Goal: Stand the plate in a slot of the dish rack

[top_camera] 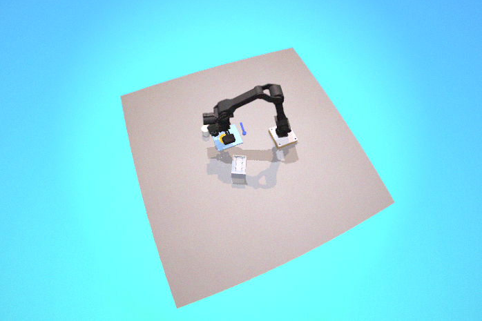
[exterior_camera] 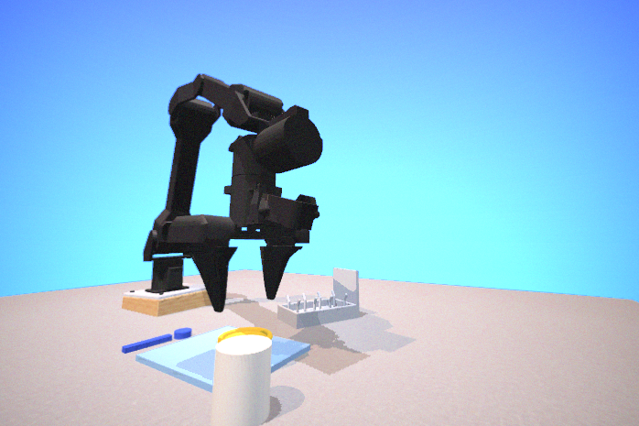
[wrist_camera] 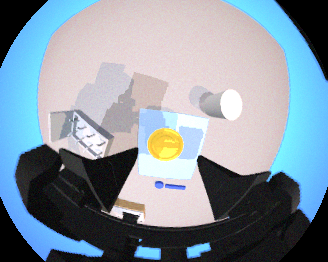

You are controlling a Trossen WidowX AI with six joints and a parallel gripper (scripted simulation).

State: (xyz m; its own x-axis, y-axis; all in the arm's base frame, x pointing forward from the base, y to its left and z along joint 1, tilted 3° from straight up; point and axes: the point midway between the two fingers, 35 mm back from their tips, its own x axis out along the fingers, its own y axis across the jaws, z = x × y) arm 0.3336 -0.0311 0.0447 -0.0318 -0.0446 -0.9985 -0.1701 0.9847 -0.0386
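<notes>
Right now the yellow plate is 40 mm below my gripper tip. Round my gripper tip: white cup (90 mm ahead, 70 mm to the right, 30 mm below); blue spoon (120 mm behind, 50 mm below, 40 mm to the right); grey dish rack (180 mm to the left, 50 mm behind, 30 mm below).
</notes>
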